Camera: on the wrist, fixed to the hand. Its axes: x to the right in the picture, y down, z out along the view.
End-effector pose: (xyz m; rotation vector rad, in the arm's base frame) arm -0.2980 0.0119 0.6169 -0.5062 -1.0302 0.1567
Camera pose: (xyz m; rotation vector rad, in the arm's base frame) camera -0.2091 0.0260 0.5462 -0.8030 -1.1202 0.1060
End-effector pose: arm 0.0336 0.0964 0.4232 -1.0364 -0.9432 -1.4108
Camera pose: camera 0.0802 -0.0023 0.3887 -1.3364 -0.7659 -1.4687
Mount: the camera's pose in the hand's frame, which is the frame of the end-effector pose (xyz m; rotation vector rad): -0.0043 0.0554 -0.1001 -0.2812 -0.0833 0.0814
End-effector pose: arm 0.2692 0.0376 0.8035 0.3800 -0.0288 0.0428
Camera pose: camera 0.2643 0.1260 0.7309 0.0991 -0.1312 0.1021
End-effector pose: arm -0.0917 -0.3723 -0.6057 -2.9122 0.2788 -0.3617
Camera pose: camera -0.1306 -0.4415 -0.5232 3.0360 -0.4492 0.1933
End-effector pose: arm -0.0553 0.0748 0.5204 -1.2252 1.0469 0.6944
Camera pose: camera -0.1318 -0.0082 0.5015 -1.3865 0.9560 0.9728
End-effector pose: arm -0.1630 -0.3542 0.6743 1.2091 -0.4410 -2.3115
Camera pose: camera -0.0627 -0.4033 0.6488 0.9454 -0.1809 -2.2684
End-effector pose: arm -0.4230 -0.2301 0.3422 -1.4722 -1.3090 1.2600
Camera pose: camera -0.3134 -0.2376 0.3098 -1.6974 -1.5450 1.2381
